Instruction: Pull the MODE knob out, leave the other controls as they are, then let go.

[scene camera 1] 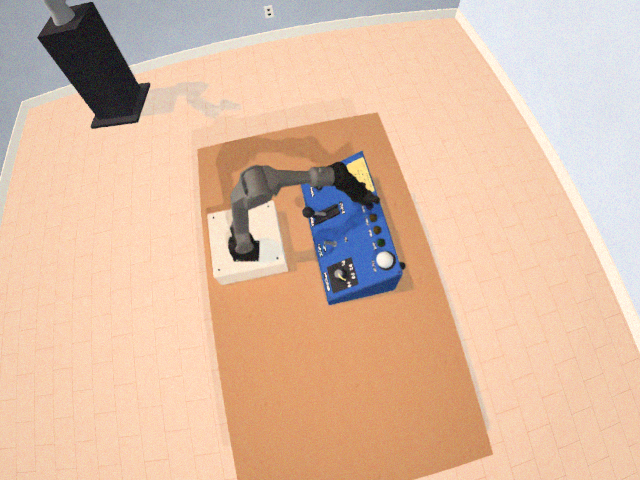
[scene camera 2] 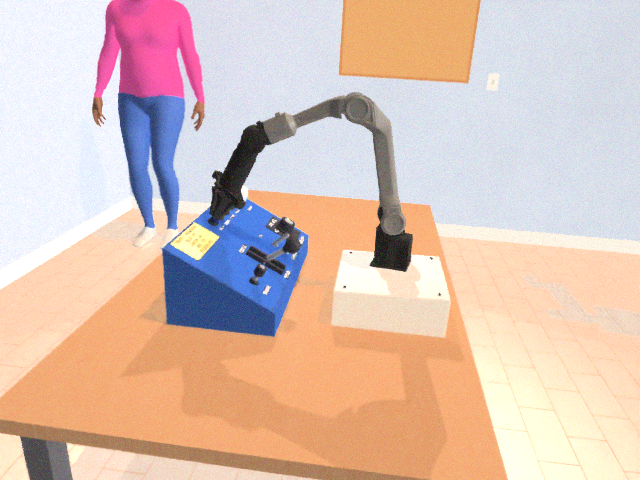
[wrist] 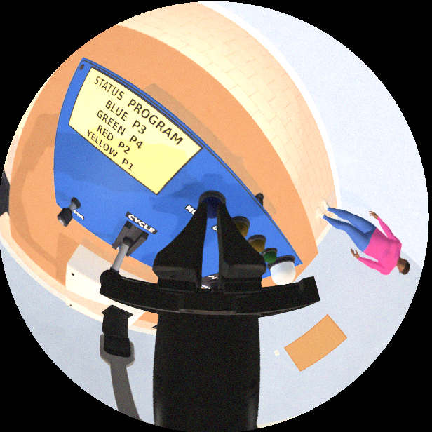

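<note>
The blue console (scene camera 1: pixel 356 279) (scene camera 2: pixel 217 299) (wrist: pixel 75 160) carries the MODE knob (wrist: pixel 213 207), a dark blue round knob in a dark collar, partly covered by the fingers in the wrist view. My gripper (scene camera 1: pixel 373 200) (scene camera 2: pixel 215 217) (wrist: pixel 211 210) is shut on this knob, one finger on each side. The first letters of its label show beside it. How far the knob stands out is hidden. The CYCLE lever (scene camera 1: pixel 317 212) (scene camera 2: pixel 281 251) (wrist: pixel 120 257) leans toward the arm's base. A small toggle (scene camera 1: pixel 330 243) and a pointer knob (scene camera 1: pixel 340 274) stand near the panel's lower edge.
Amber (scene camera 1: pixel 373 218) (wrist: pixel 241 226) and green (scene camera 1: pixel 381 242) (wrist: pixel 270 256) round pieces and a white dome (scene camera 1: pixel 384 259) (wrist: pixel 283 271) line the panel beside my fingers. A yellow status card (scene camera 2: pixel 195 241) (wrist: pixel 132 132) lies on the other side. A person (scene camera 2: pixel 149 56) (wrist: pixel 377 245) stands beyond the table.
</note>
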